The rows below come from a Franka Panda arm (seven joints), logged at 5 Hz.
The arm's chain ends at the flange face. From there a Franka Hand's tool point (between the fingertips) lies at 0.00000 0.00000 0.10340 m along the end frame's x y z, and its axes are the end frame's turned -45 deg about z.
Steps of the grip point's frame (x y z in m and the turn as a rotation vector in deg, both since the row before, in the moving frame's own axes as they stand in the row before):
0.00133 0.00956 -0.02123 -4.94 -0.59 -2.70
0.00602 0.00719 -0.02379 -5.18 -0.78 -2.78
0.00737 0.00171 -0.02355 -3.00 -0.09 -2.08
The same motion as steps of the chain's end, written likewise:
0.00199 -0.00110 -0.02084 -3.91 3.08 -2.70
0.00355 -0.00663 -0.02336 -4.21 3.11 -2.78
0.00264 -0.00788 -0.02341 -2.18 2.06 -2.08

